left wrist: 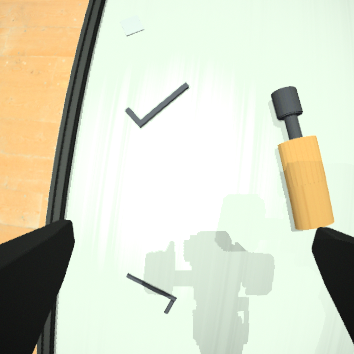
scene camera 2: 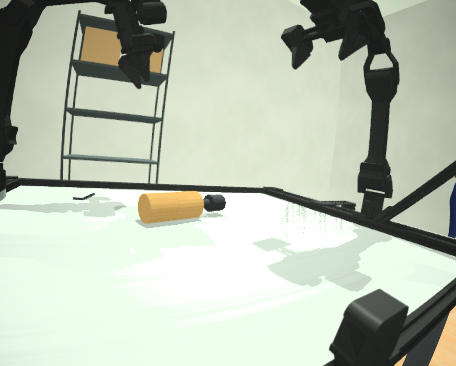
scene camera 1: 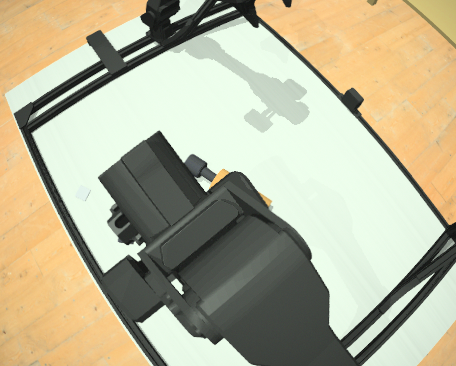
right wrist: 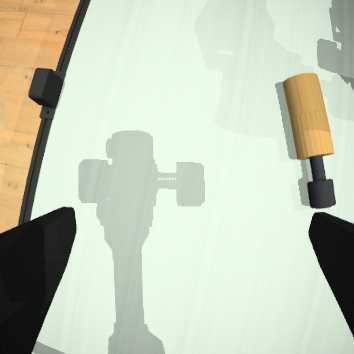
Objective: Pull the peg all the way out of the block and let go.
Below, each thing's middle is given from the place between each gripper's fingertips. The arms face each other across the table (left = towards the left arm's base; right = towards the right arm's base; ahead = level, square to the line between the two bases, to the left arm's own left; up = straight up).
I see the black peg (left wrist: 285, 100) 280 mm below my right hand, 170 mm ahead of it and 150 mm to the left of it. The rest, counted from my right hand: wooden cylinder block (scene camera 2: 152, 207) 280 mm below, 210 mm to the left, 120 mm ahead.
I see my left gripper 16 cm past the wooden cylinder block, 10 cm to the left of it and 27 cm above it. Round my left hand: black peg (11 cm behind, 16 cm to the right, 27 cm below).
